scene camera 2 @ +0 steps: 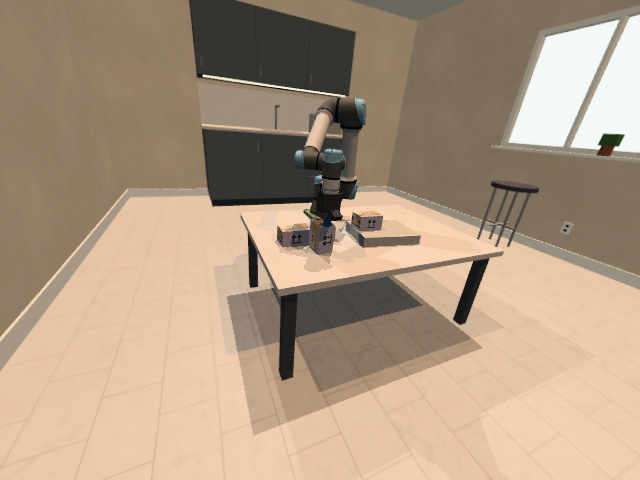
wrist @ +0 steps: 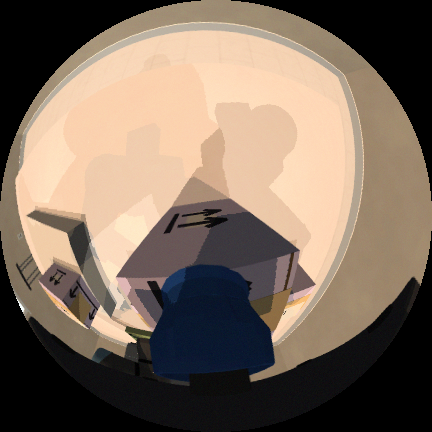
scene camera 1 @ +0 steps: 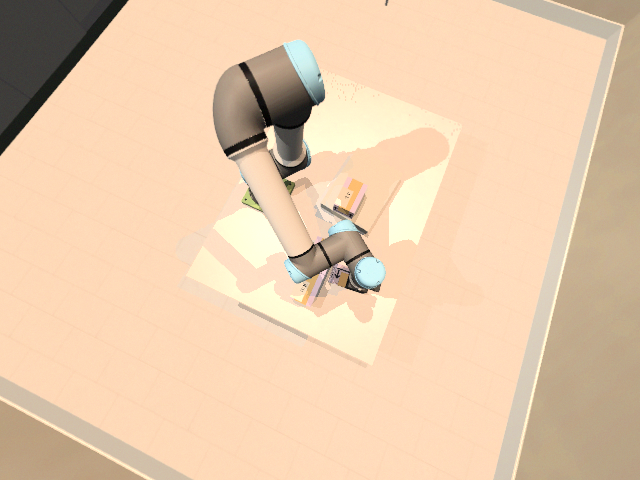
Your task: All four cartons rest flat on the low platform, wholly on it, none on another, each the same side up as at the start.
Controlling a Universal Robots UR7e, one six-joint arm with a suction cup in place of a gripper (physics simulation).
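Frame: origin at the arm's base, x ahead, y left, z up, level; millimetres.
Seen in the pictures: hand, its tool point: (scene camera 2: 326, 227) (wrist: 210, 279).
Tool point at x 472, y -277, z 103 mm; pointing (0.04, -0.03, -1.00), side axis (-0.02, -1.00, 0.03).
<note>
A point is followed by its place in that frame.
My suction cup (scene camera 2: 327, 222) (wrist: 206, 282) presses on the top face of a purple and tan carton (scene camera 2: 322, 239) {x 479, y -296, z 51 mm} (wrist: 209, 241) {x 482, y -279, z 87 mm} (scene camera 1: 339, 275) {x 411, y -277, z 116 mm} that stands on the table near its front left part, arrows pointing sideways. A second carton (scene camera 2: 293, 234) {x 350, y -372, z 35 mm} (scene camera 1: 308, 290) {x 316, y -364, z 52 mm} (wrist: 303, 284) {x 346, y -401, z 43 mm} lies on the table just beside it. A third carton (scene camera 2: 367, 220) {x 407, y 16, z 79 mm} (scene camera 1: 350, 195) {x 365, y 46, z 100 mm} (wrist: 66, 282) {x 403, y -3, z 57 mm} rests on the low grey platform (scene camera 2: 391, 234) {x 498, y 109, z 24 mm} (scene camera 1: 385, 202) {x 522, y 95, z 24 mm} (wrist: 48, 238) {x 481, y 55, z 24 mm}, near its corner. I see no fourth carton; the arm hides part of the table.
The table (scene camera 2: 366, 271) {x 677, y -201, z -24 mm} is light wood with dark legs. The arm's green base plate (scene camera 1: 250, 199) {x -53, y -63, z -1 mm} sits behind the cartons. A stool (scene camera 2: 513, 188) stands on the floor to the right, and dark cabinets line the back wall.
</note>
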